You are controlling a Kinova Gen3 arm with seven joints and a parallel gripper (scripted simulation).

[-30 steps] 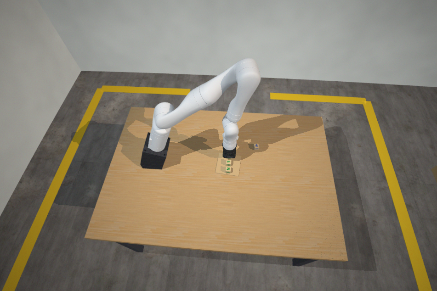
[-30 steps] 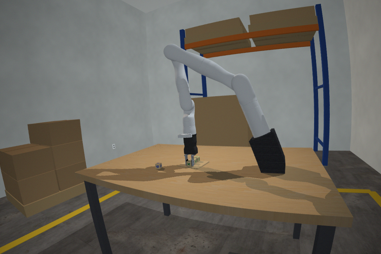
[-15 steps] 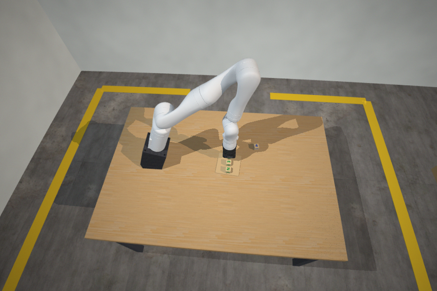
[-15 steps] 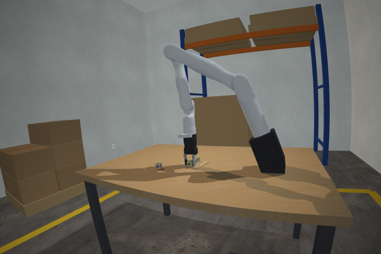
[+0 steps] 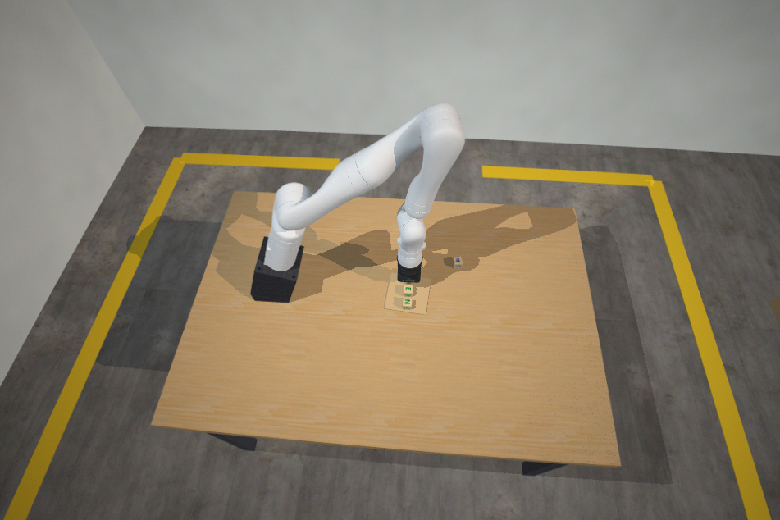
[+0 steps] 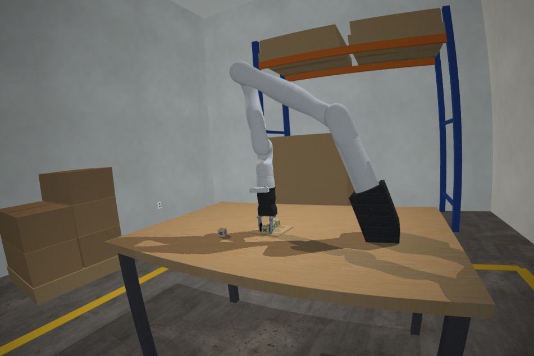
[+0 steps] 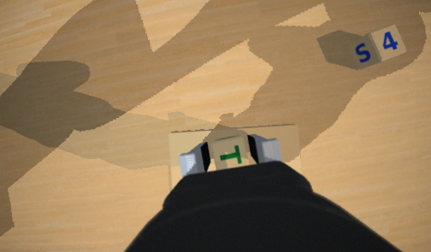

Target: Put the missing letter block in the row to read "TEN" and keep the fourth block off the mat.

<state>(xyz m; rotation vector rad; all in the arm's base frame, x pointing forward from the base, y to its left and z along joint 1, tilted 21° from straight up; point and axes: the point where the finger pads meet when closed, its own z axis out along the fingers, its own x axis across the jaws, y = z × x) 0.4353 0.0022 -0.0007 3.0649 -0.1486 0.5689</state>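
Now: the T block 10 mm below my hand. Round my hand: mat: 50 mm to the right, 20 mm below, 10 mm behind; E block: 50 mm to the right, 10 mm below, 10 mm behind.
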